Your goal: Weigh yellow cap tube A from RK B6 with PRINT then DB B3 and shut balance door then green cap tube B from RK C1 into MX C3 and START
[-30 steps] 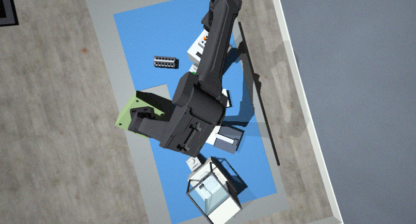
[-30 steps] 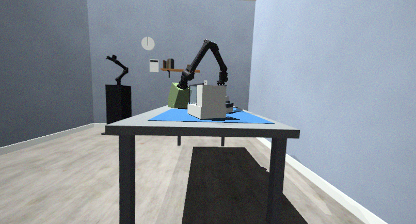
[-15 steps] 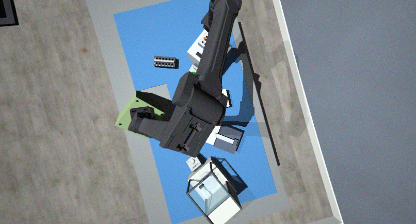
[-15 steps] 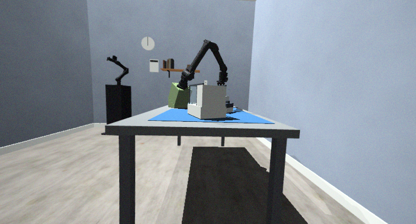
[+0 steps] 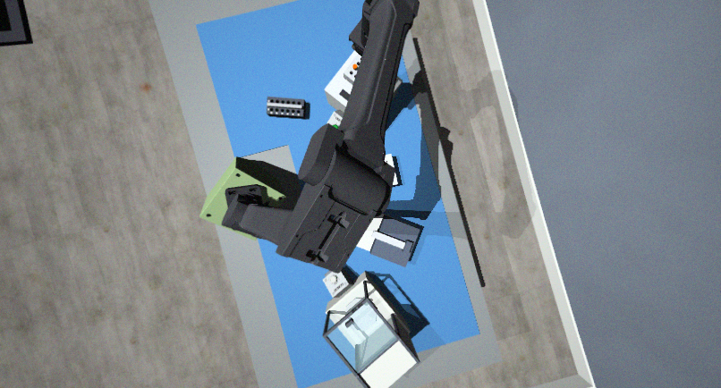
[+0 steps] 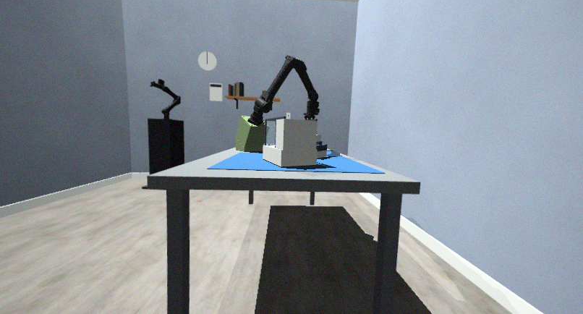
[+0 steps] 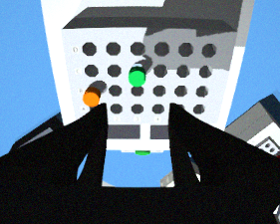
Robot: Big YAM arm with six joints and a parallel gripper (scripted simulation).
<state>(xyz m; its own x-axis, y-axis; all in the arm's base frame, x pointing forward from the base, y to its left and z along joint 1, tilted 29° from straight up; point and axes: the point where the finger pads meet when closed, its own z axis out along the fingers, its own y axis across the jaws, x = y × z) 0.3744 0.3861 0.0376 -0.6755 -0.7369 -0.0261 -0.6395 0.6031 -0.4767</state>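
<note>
My gripper is now 170 mm above the mixer's green start key, 140 mm to the left of it and 130 mm past it. From my hand the other things lie so: magnet block MG: 300 mm behind, 220 mm below, 20 mm to the right; dry block DB: 310 mm to the right, 210 mm below, 20 mm behind; orange-capped tube: 80 mm below, 40 mm behind, 10 mm to the left.
</note>
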